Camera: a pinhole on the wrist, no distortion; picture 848 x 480 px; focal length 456.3 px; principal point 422.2 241.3 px. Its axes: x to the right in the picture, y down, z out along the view. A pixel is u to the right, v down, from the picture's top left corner.
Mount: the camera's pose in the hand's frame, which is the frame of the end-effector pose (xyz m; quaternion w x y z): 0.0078 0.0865 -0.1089 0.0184 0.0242 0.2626 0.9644
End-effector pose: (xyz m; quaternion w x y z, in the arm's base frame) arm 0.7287 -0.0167 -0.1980 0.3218 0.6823 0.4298 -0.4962
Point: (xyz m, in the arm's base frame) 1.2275 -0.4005 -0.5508
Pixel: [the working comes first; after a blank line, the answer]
In the camera's frame: -0.2564 -0.2813 0.5803

220.6 20.1
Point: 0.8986 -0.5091 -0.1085
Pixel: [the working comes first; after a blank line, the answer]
In the camera's frame: 0.2305 -0.0107 0.5077

629.4 231.7
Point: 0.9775 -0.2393 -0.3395
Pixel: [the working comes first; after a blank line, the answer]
In the camera's frame: -0.0817 -0.0776 0.3332

310.4 135.1
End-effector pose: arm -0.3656 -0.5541 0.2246 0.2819 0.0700 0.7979 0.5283
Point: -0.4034 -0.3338 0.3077
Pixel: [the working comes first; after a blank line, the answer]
In the camera's frame: -0.0692 0.0445 0.2585

300.1 319.9
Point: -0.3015 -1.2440 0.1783
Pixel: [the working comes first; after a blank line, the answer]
In the camera's frame: 0.2898 0.1818 -0.5828

behind the camera
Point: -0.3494 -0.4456 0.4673
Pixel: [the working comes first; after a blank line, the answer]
In the camera's frame: 0.0812 -0.0772 0.1999

607.6 65.0
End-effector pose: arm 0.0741 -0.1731 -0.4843 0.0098 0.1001 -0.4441 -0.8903
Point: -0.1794 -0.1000 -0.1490
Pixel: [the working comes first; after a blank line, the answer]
In the camera's frame: -0.1531 0.0722 0.4406

263.7 316.1
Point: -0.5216 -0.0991 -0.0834
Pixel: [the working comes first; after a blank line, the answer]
In the camera's frame: -0.4690 0.0518 0.5860

57.0 281.6
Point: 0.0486 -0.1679 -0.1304
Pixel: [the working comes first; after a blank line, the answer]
In the camera's frame: 0.0646 -0.0001 0.3748

500.9 241.1
